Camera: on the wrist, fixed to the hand. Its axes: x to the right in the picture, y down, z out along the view.
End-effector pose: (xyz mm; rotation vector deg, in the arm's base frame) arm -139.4 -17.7 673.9 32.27 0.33 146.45
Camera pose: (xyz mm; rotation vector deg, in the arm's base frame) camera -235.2 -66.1 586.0 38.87 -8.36 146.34
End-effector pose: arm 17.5 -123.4 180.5 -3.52 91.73 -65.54
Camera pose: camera -37.0 -20.3 105.4 -7.73 88.37 -58.77
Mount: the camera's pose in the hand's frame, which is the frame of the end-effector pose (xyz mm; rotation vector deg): 16.6 78.8 -112.9 -4.46 -6.23 2.64
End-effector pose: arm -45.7 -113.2 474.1 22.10 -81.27 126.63
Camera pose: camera -99.4 -34.1 373.7 26.16 -90.54 125.57
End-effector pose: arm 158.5 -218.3 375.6 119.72 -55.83 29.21
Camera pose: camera 103.6 -171.7 494.1 117.25 -62.44 21.69
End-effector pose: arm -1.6 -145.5 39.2 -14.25 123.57 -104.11
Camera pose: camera -50.7 -31.9 -23.5 -17.51 122.75 -94.97
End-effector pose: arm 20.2 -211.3 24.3 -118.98 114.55 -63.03
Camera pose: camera -106.7 -190.8 76.3 -118.41 117.93 -51.30
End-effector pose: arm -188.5 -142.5 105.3 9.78 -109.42 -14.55
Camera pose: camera -87.9 -80.9 178.2 3.53 -114.90 -17.84
